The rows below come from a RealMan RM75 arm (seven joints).
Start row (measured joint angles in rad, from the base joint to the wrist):
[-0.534, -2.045, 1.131, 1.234, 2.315, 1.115, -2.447]
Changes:
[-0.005, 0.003, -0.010, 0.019, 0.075, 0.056, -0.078]
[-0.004, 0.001, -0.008, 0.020, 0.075, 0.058, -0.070]
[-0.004, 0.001, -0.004, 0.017, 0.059, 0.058, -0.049]
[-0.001, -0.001, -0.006, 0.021, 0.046, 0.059, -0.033]
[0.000, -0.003, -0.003, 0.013, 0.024, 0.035, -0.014]
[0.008, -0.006, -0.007, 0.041, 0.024, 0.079, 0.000]
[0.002, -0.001, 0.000, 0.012, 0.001, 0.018, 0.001]
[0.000, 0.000, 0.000, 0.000, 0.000, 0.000, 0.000]
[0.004, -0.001, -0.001, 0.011, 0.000, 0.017, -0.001]
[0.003, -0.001, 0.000, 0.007, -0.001, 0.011, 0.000]
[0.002, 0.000, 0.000, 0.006, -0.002, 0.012, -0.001]
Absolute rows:
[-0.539, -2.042, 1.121, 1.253, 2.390, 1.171, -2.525]
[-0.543, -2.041, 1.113, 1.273, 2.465, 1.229, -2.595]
[-0.547, -2.040, 1.109, 1.290, 2.524, 1.287, -2.644]
[-0.548, -2.041, 1.103, 1.311, 2.570, 1.346, -2.677]
[-0.548, -2.044, 1.100, 1.324, 2.594, 1.381, -2.691]
[-0.540, -2.050, 1.093, 1.365, 2.618, 1.460, -2.691]
[-0.538, -2.051, 1.093, 1.377, 2.619, 1.478, -2.690]
[-0.538, -2.051, 1.093, 1.377, 2.619, 1.478, -2.690]
[-0.534, -2.052, 1.092, 1.388, 2.619, 1.495, -2.691]
[-0.531, -2.053, 1.092, 1.395, 2.618, 1.506, -2.691]
[-0.529, -2.053, 1.092, 1.401, 2.616, 1.518, -2.692]

